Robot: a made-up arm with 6 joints.
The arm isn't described. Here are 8 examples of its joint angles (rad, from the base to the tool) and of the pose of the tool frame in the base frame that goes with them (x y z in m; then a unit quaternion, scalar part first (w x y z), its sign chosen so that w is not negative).
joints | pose
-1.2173 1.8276 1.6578 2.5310 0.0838 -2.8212 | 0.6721 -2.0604 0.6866 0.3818 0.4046 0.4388 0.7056
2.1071 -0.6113 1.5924 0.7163 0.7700 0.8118 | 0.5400 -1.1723 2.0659 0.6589 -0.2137 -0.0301 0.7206
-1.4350 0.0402 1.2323 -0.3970 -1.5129 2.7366 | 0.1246 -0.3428 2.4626 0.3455 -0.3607 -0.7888 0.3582
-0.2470 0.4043 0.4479 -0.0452 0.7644 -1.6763 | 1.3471 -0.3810 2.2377 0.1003 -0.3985 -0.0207 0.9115
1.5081 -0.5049 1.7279 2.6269 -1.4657 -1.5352 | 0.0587 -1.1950 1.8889 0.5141 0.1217 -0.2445 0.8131
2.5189 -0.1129 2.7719 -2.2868 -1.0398 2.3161 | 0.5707 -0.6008 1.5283 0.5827 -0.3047 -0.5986 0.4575
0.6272 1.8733 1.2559 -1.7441 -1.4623 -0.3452 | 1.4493 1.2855 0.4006 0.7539 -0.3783 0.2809 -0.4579
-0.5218 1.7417 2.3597 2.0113 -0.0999 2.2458 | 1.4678 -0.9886 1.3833 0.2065 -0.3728 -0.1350 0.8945
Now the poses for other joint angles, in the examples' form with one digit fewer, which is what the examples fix.
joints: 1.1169 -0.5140 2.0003 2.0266 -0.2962 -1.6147
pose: -0.473 -1.221 1.913 0.574 -0.489 -0.146 0.640
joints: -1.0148 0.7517 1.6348 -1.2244 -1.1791 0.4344
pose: 0.749 -0.891 2.297 0.012 -0.052 0.628 0.777
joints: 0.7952 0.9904 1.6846 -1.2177 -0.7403 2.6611
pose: 0.904 1.147 2.105 0.187 -0.663 0.724 0.017
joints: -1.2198 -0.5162 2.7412 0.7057 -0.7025 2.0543
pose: -0.515 1.018 1.418 0.692 0.598 -0.057 -0.400
